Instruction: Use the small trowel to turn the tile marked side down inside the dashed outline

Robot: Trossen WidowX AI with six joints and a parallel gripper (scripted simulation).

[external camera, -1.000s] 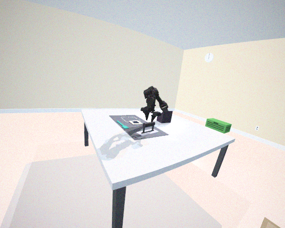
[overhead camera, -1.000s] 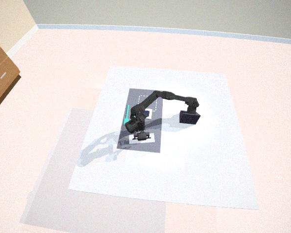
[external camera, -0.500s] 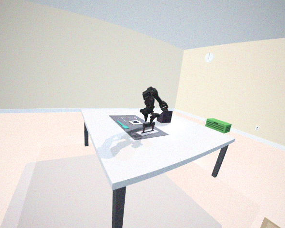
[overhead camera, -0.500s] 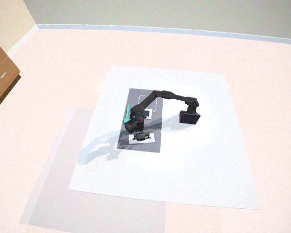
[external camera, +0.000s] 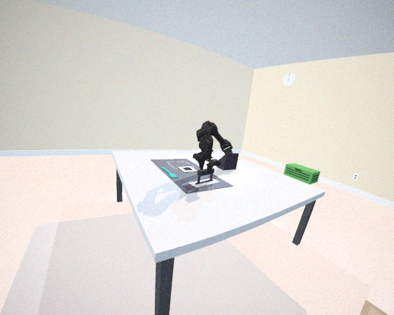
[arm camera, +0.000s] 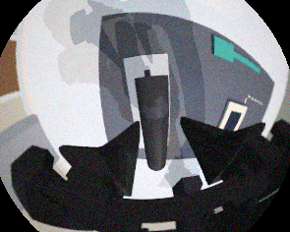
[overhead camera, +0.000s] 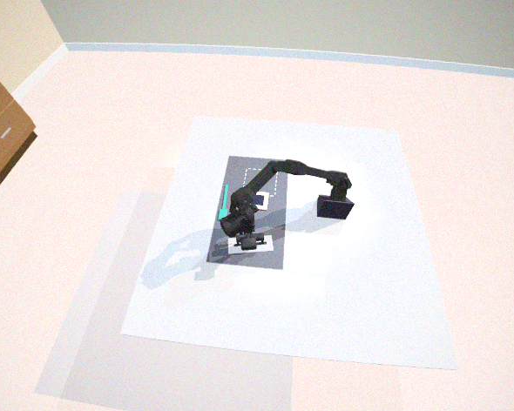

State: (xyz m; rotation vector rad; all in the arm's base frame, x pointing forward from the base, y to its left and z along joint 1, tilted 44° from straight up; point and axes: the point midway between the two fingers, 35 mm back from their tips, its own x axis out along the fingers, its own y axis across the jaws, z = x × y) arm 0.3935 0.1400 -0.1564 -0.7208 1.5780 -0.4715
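Right now the dark-handled trowel is 30 mm behind my gripper tip and 30 mm below it. From my gripper tip the other things lie so: tile: 20 mm behind, 240 mm to the right, 60 mm below; then grey mat: 10 mm ahead, 210 mm to the right, 80 mm below; then teal tool: 140 mm ahead, 190 mm to the right, 60 mm below.
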